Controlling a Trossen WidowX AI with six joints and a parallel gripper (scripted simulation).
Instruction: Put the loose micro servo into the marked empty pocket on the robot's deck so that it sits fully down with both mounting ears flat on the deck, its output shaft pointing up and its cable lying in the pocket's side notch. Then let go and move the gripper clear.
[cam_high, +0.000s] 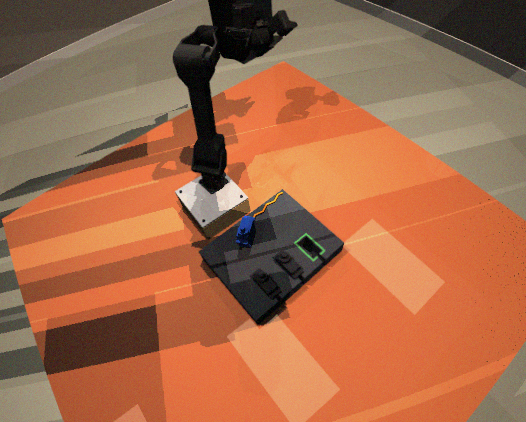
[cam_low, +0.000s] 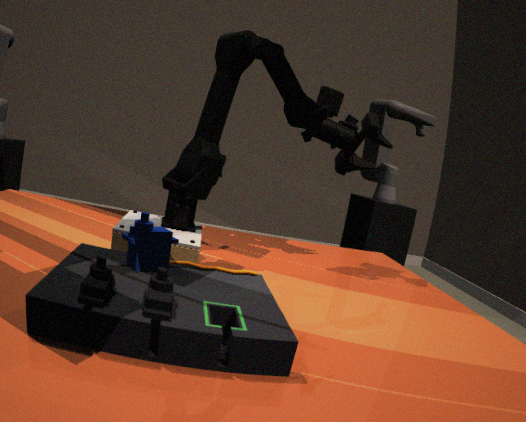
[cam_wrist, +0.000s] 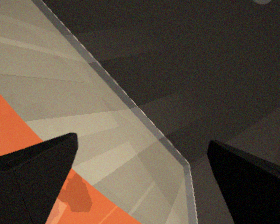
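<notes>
Right now my gripper tip is 50 cm to the left of the dark deck, 36 cm short of it and 27 cm above it.
</notes>
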